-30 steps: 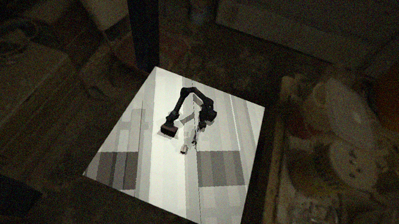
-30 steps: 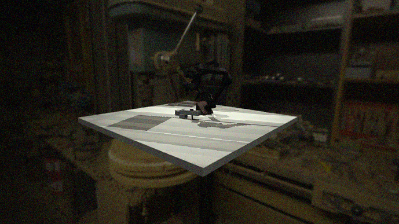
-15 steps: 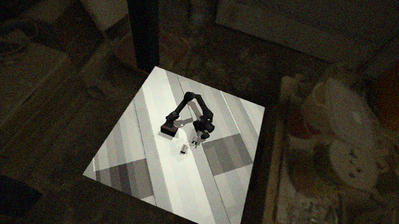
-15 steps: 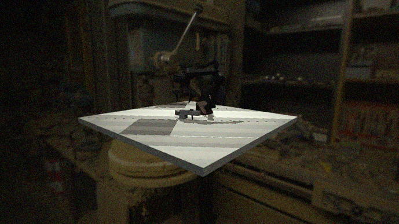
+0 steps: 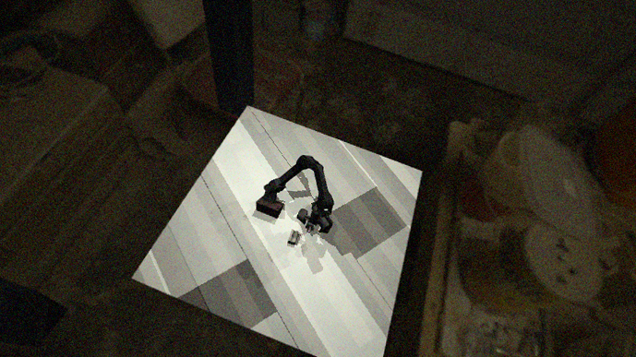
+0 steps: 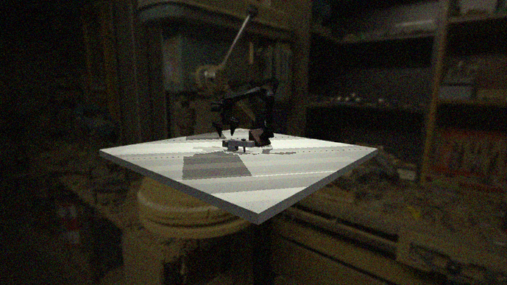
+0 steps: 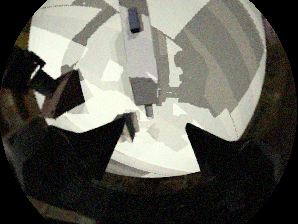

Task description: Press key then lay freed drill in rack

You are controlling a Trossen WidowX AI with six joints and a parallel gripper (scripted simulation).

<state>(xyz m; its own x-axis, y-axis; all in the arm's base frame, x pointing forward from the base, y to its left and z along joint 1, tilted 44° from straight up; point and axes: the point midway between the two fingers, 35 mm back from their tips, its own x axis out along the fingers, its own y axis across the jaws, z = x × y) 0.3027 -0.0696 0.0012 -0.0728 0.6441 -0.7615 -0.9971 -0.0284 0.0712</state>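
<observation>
The yellowish drill lies 50 mm to the left of my gripper tip, 40 mm below it and 20 mm behind it. From my gripper tip the other things lie so: dark grey housing block: 110 mm to the left, 40 mm below, 30 mm behind.
</observation>
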